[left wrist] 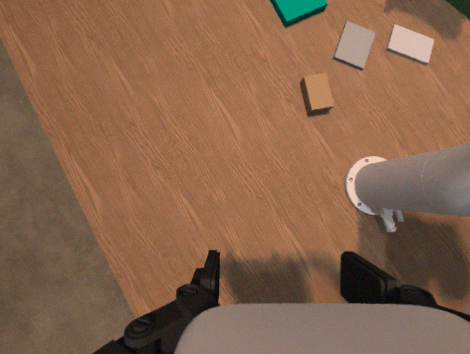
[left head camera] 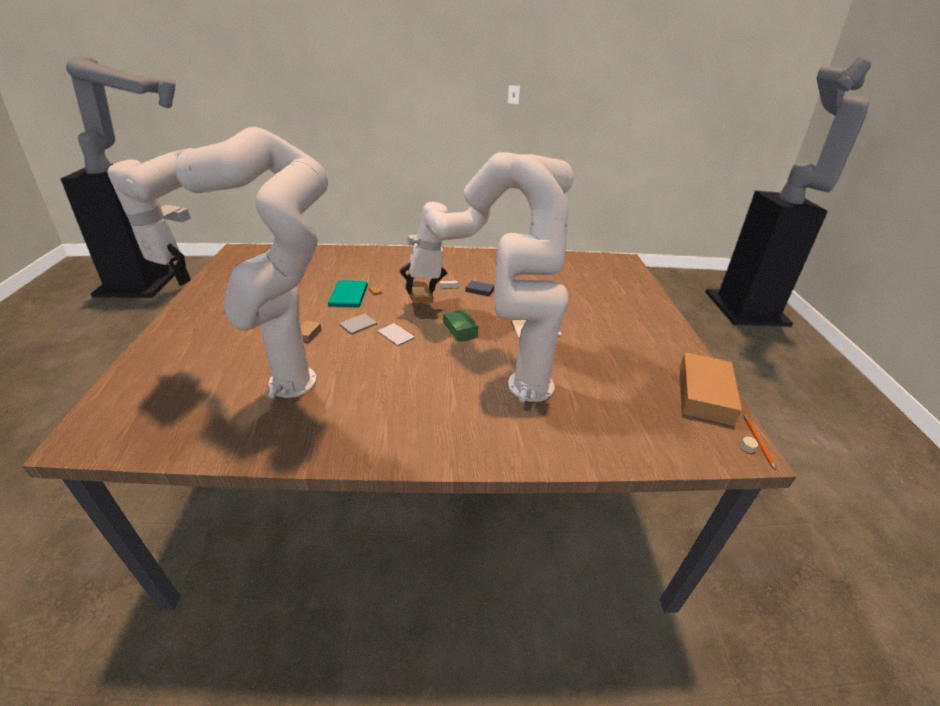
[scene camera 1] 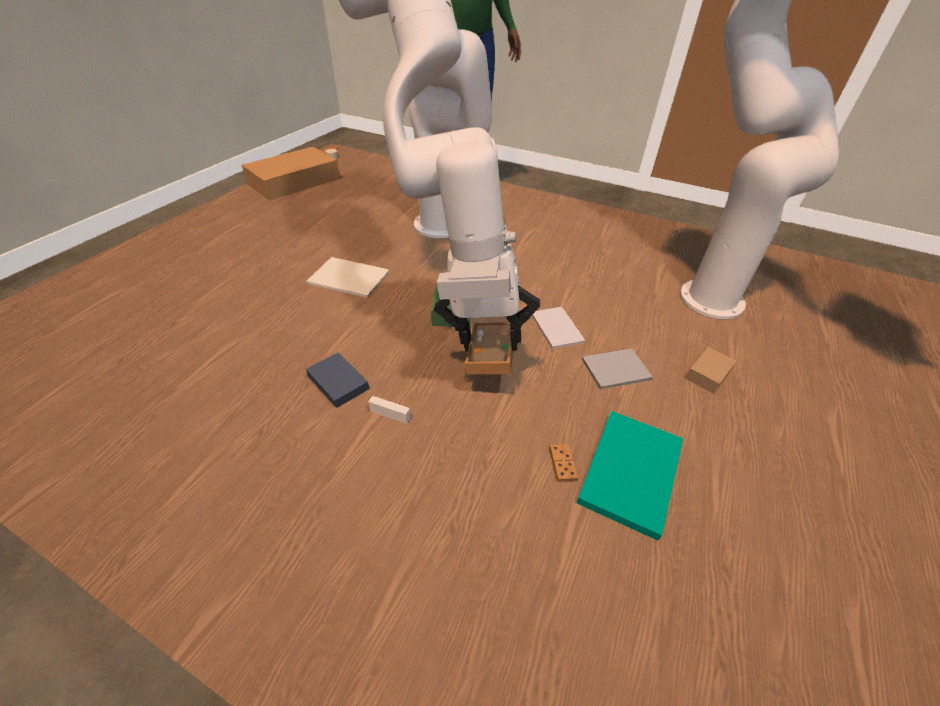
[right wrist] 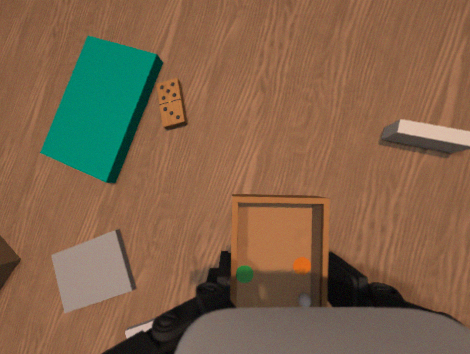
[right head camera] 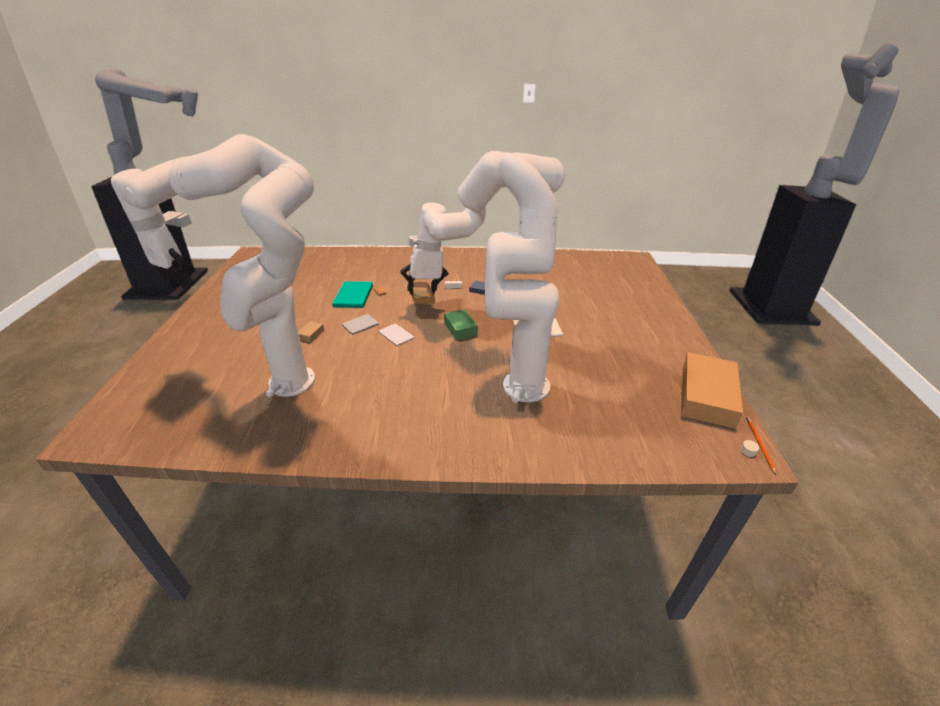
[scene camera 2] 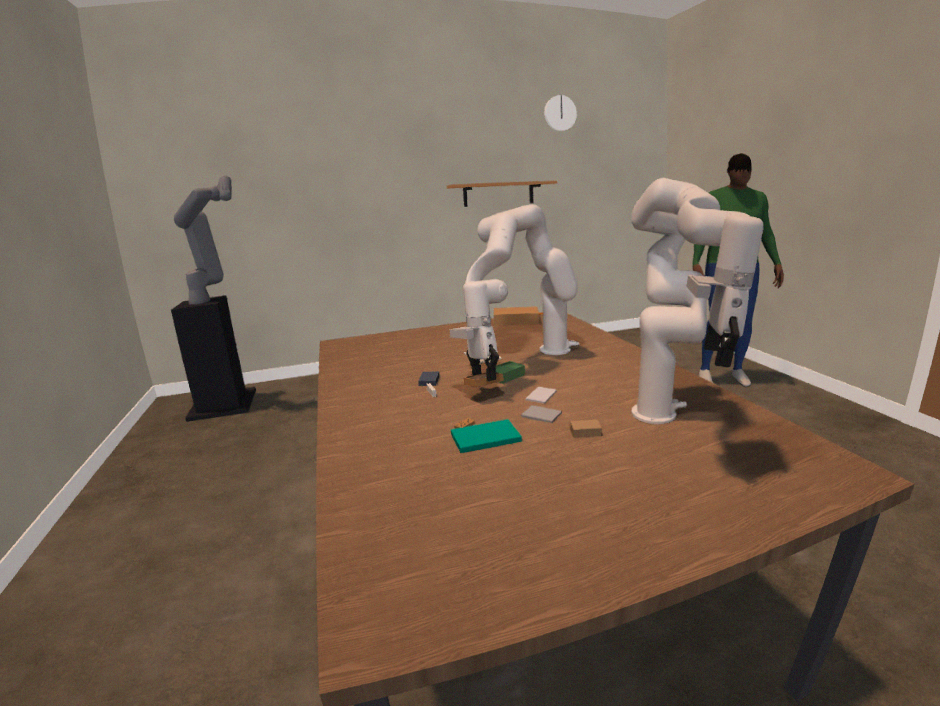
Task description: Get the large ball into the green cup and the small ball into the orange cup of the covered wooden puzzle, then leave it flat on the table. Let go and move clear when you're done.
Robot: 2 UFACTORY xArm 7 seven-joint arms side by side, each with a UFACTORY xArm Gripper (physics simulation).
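Places are measured from the left arm's base along level axes (x left, y down, z back), in metres.
Where they show: left gripper, fingertip midpoint: [left wrist: 279,271] [left head camera: 174,279] [right head camera: 178,282] [scene camera 2: 716,357]; right gripper, fingertip midpoint: [left head camera: 419,292] [scene camera 1: 491,345] [right wrist: 275,271] [right head camera: 421,292] [scene camera 2: 484,379]; left arm's base at its link origin: [left wrist: 371,185] [left head camera: 293,382] [scene camera 1: 711,300] [right head camera: 292,381] [scene camera 2: 653,414]; right arm's base at its link origin: [left head camera: 530,386] [scene camera 1: 439,225] [right head camera: 526,386] [scene camera 2: 555,350].
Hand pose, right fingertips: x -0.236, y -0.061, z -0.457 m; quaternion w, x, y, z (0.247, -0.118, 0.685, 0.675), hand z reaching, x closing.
Note:
Things, the pixels of their centre, and the offset from my right fingertips. "*": a spot on its surface instead.
- covered wooden puzzle at the middle of its body: [right wrist: 275,266] [scene camera 1: 491,347] [scene camera 2: 483,379] [left head camera: 419,291] [right head camera: 421,292] dz -0.003, dx +0.002, dy +0.000 m
- green cup at a spot on its surface: [right wrist: 244,274] * dz +0.010, dx +0.020, dy -0.013 m
- orange cup at a spot on its surface: [right wrist: 302,265] * dz -0.016, dx -0.012, dy -0.006 m
- grey ball at the middle of its body: [right wrist: 304,300] dz +0.009, dx -0.031, dy +0.009 m
- green box at the middle of its body: [scene camera 1: 453,301] [left head camera: 460,324] [right head camera: 460,324] [scene camera 2: 506,371] dz +0.095, dx -0.156, dy +0.043 m
- dark block at the middle of its body: [scene camera 1: 337,379] [scene camera 2: 429,378] [right head camera: 484,288] [left head camera: 480,288] dz -0.175, dx -0.179, dy +0.052 m
- white bar at the middle of its body: [right wrist: 426,136] [scene camera 1: 389,409] [scene camera 2: 431,390] [left head camera: 449,284] [right head camera: 453,284] dz -0.169, dx -0.066, dy +0.049 m
- domino at the middle of its body: [right wrist: 171,103] [scene camera 1: 563,462] [scene camera 2: 464,424] [left head camera: 375,290] [right head camera: 379,290] dz -0.081, dx +0.186, dy +0.056 m
- teal slab at the middle of its body: [scene camera 1: 632,469] [right wrist: 101,107] [scene camera 2: 485,435] [left head camera: 348,293] [right head camera: 353,294] dz -0.033, dx +0.267, dy +0.053 m
- grey tile at the middle of its body: [right wrist: 92,270] [scene camera 1: 616,368] [scene camera 2: 541,413] [left wrist: 354,45] [left head camera: 358,323] [right head camera: 360,324] dz +0.143, dx +0.165, dy +0.057 m
- pinkish tile at the middle of its body: [scene camera 1: 557,326] [left head camera: 396,334] [right head camera: 396,334] [scene camera 2: 541,394] [left wrist: 410,44] dz +0.174, dx +0.031, dy +0.058 m
- tan block at the middle of its body: [scene camera 1: 710,369] [left wrist: 316,94] [scene camera 2: 585,428] [left head camera: 307,331] [right head camera: 310,331] dz +0.232, dx +0.296, dy +0.049 m
The covered wooden puzzle [left head camera: 422,298] [scene camera 1: 488,367] [right wrist: 275,227] is held just above the table. My right gripper [scene camera 1: 490,341] [right wrist: 275,271] is shut on its two side walls. In the right wrist view the green cup [right wrist: 244,274] is by the left wall and the orange cup [right wrist: 302,265] nearer the right wall. One grey ball [right wrist: 304,300] shows below the orange cup, outside it; the housing hides the puzzle's near end. In scene camera 1 two pale balls [scene camera 1: 480,335] sit close together near the left wall, apart from both cups. My left gripper [scene camera 2: 725,353] [left wrist: 279,271] is open and empty, high off the table's side.
A green box [left head camera: 460,324] stands close to the held puzzle. Around it lie a dark block [scene camera 1: 337,378], a white bar [scene camera 1: 389,408], a domino [scene camera 1: 563,462], a teal slab [scene camera 1: 632,474], a grey tile [scene camera 1: 617,367], a pinkish tile [scene camera 1: 559,326] and a tan block [scene camera 1: 712,367].

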